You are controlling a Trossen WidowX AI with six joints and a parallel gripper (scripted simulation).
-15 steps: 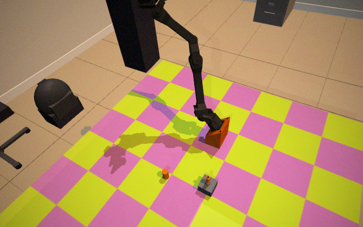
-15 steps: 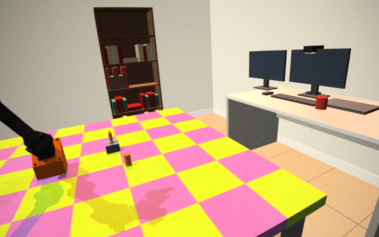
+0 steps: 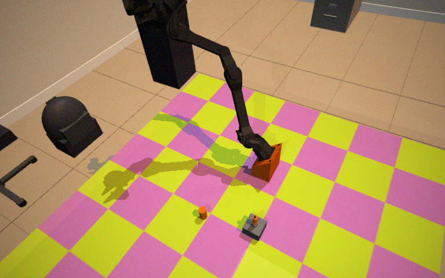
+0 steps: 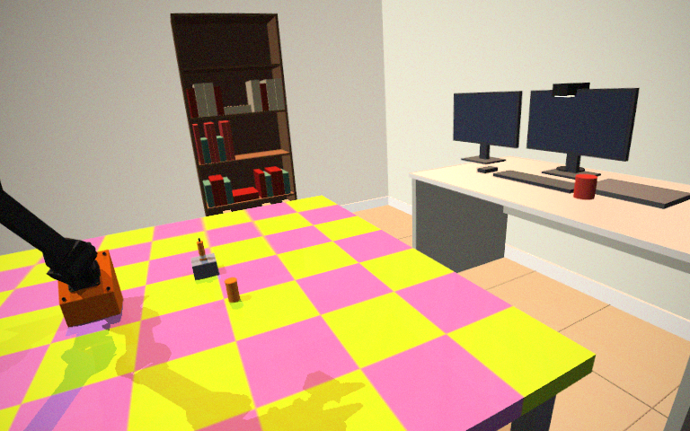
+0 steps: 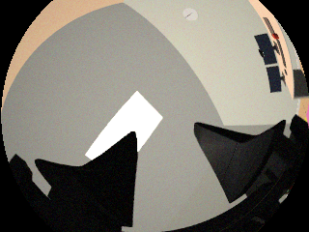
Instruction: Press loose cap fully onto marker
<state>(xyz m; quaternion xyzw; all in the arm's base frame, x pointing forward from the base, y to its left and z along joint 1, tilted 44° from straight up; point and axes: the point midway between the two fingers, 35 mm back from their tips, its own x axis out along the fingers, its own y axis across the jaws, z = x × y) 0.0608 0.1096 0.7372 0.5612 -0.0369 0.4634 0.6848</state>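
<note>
My gripper tip is 240 mm short of the orange cap, 300 mm to the right of it and 710 mm above it. Round my gripper tip: dark grey holder block (200 mm ahead, 500 mm to the left, 720 mm below).
</note>
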